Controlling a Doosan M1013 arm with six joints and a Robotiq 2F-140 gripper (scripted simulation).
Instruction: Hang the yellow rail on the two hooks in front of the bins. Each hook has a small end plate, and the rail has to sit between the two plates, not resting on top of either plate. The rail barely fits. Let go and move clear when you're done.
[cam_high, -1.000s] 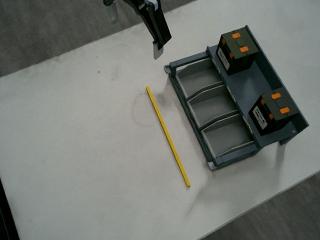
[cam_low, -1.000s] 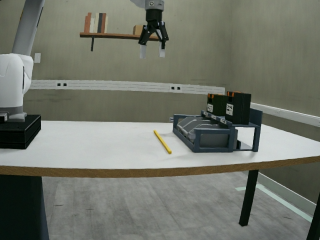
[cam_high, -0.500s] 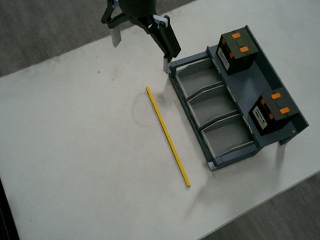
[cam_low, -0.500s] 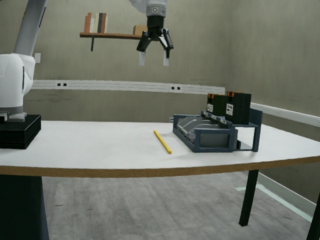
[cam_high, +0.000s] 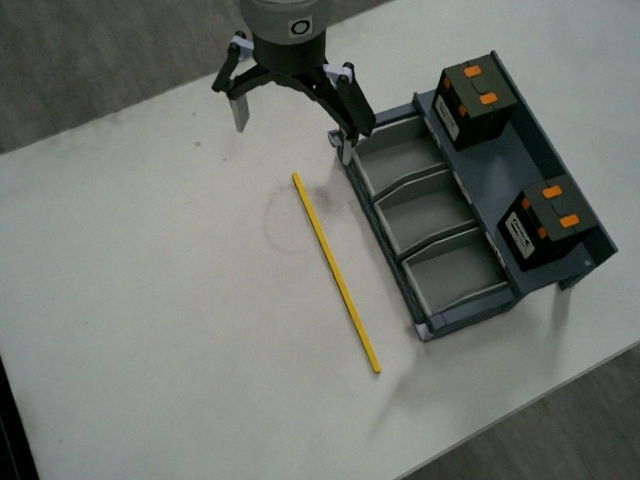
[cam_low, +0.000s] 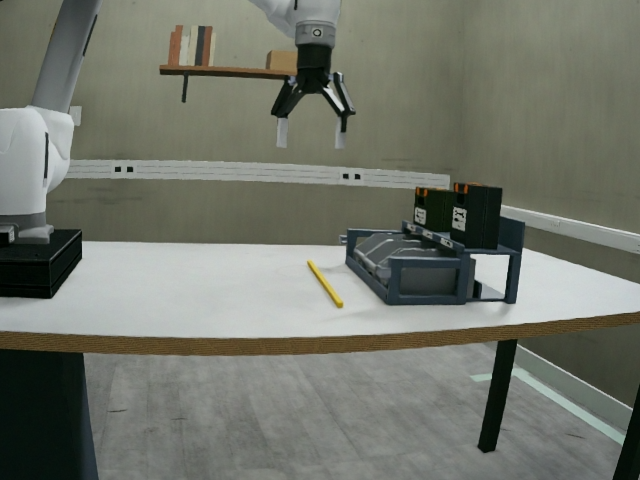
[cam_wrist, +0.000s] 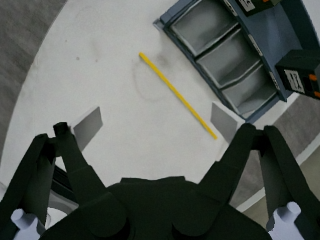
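Right now the yellow rail is 10 cm to the right of my hand and 27 cm below it.
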